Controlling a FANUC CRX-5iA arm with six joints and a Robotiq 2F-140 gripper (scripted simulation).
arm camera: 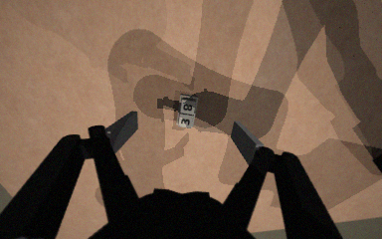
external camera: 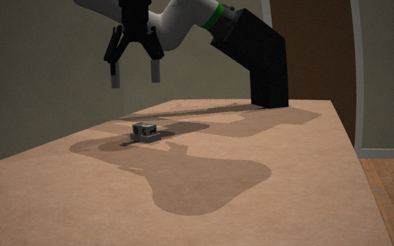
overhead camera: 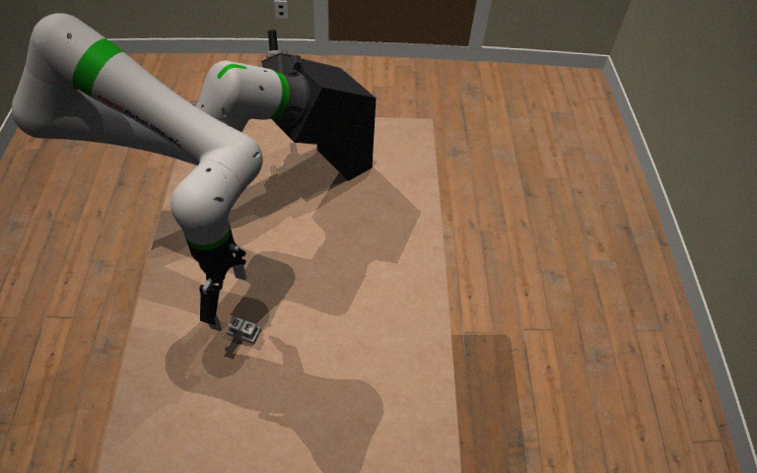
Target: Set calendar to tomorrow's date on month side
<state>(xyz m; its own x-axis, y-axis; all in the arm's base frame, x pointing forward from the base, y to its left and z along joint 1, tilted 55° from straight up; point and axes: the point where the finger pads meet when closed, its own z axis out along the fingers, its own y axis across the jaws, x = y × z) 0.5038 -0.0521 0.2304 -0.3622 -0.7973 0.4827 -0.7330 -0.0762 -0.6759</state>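
Now: the grey number cube 13 cm below my hand. The rest, counted from my hand: grey calendar tray (1 cm ahead, 2 cm to the left, 15 cm below).
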